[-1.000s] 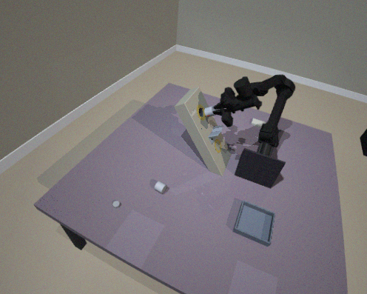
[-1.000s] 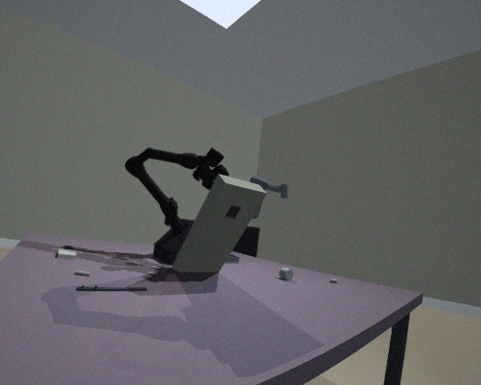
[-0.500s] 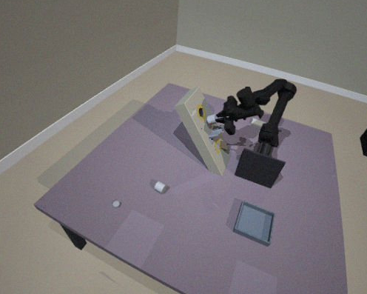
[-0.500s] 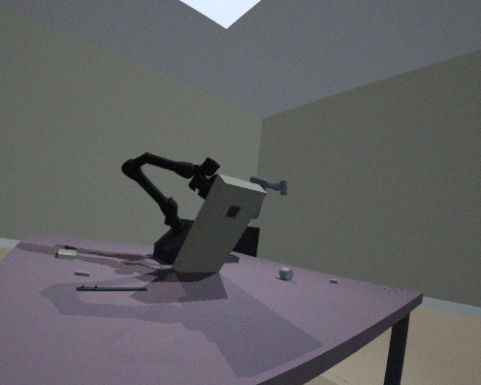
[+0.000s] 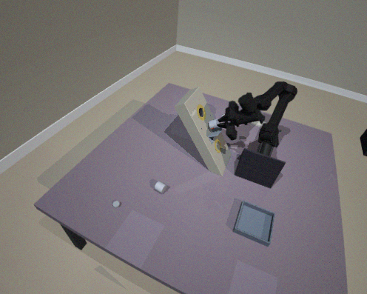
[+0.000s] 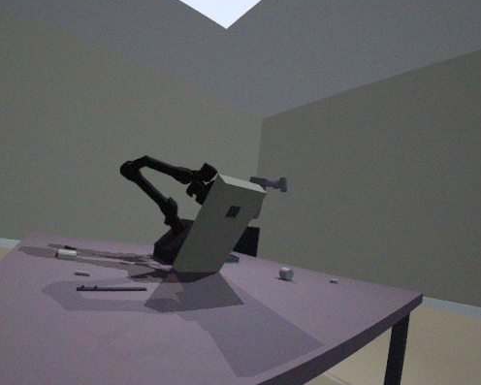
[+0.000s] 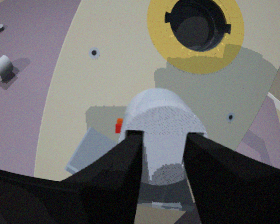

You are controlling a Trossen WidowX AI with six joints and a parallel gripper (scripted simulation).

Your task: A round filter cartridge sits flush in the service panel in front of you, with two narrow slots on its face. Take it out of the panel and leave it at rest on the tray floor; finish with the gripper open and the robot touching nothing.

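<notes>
My gripper tip is 1 cm short of the round filter cartridge and 1 cm above it. The rest, counted from my gripper tip: grey tray 33 cm behind, 26 cm to the left, 23 cm below; pale block 48 cm to the right, 24 cm below, 18 cm behind.
</notes>
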